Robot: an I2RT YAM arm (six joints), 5 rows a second.
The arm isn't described. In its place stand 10 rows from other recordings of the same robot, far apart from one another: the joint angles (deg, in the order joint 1, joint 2, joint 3, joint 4, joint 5, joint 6), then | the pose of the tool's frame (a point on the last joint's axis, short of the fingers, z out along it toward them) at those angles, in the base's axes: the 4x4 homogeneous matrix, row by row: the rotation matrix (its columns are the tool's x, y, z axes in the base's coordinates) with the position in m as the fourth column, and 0 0 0 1 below.
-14.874, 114.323, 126.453, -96.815, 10.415, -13.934 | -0.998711 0.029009 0.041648 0.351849; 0.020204 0.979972 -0.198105 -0.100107; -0.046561 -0.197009 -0.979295 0.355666; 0 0 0 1
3.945, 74.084, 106.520, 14.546, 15.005, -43.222 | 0.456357 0.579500 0.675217 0.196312; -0.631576 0.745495 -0.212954 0.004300; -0.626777 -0.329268 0.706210 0.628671; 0 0 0 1
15.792, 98.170, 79.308, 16.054, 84.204, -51.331 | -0.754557 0.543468 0.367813 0.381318; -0.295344 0.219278 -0.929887 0.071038; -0.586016 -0.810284 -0.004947 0.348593; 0 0 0 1
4.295, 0.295, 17.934, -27.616, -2.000, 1.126 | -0.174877 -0.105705 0.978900 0.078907; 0.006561 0.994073 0.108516 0.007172; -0.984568 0.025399 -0.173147 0.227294; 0 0 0 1
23.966, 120.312, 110.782, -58.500, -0.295, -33.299 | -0.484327 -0.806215 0.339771 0.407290; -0.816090 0.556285 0.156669 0.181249; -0.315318 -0.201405 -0.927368 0.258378; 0 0 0 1
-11.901, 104.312, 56.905, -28.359, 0.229, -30.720 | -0.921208 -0.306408 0.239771 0.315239; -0.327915 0.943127 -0.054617 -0.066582; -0.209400 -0.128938 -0.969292 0.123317; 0 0 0 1
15.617, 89.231, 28.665, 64.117, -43.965, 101.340 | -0.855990 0.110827 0.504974 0.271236; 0.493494 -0.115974 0.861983 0.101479; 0.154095 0.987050 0.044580 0.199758; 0 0 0 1
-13.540, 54.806, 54.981, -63.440, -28.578, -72.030 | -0.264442 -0.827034 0.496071 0.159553; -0.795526 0.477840 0.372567 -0.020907; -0.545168 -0.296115 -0.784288 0.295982; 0 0 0 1
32.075, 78.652, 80.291, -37.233, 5.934, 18.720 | -0.613756 -0.274489 0.740243 0.256332; -0.007905 0.939704 0.341897 0.156298; -0.789456 0.203990 -0.578919 0.375643; 0 0 0 1
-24.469, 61.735, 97.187, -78.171, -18.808, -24.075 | -0.635759 -0.090744 0.766535 0.131163; -0.134938 0.990839 0.005382 -0.047079; -0.760002 -0.100013 -0.642179 0.463941; 0 0 0 1
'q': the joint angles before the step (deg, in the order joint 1, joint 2, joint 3, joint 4, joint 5, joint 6). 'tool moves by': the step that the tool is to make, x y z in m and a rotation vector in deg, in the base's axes. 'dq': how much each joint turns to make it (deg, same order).
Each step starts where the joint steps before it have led.
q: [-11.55 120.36 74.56 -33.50 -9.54 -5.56]
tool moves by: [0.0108 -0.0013 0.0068 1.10 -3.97 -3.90]
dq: [0.04 -0.05 1.20 3.17 -0.94 4.33]
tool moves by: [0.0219 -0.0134 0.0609 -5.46 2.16 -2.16]
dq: [-0.69 -0.12 15.13 -16.25 5.97 -0.04]
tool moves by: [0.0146 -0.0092 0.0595 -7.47 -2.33 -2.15]
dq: [-0.20 0.02 13.28 -9.39 7.08 0.00]
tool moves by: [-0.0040 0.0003 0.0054 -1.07 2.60 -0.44]
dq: [0.06 0.02 1.54 -3.83 1.68 0.02]
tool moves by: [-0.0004 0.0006 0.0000 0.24 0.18 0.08]
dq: [0.05 -0.03 -0.01 -0.24 -0.20 0.02]
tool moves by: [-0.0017 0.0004 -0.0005 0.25 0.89 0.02]
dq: [0.00 -0.01 -0.03 -0.91 -0.06 -0.01]
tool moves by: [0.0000 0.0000 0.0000 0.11 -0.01 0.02]
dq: [-0.01 0.01 0.01 -0.02 -0.11 0.00]
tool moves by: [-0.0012 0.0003 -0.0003 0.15 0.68 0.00]
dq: [0.00 0.01 0.03 -0.71 0.00 0.01]
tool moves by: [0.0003 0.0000 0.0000 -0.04 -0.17 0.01]
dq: [0.01 -0.01 -0.03 0.20 0.00 0.00]
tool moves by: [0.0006 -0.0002 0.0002 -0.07 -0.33 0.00]
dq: [-0.01 0.00 0.01 0.33 0.00 -0.01]
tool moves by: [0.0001 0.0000 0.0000 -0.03 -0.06 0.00]
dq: [0.00 -0.01 -0.02 0.08 0.02 0.00]
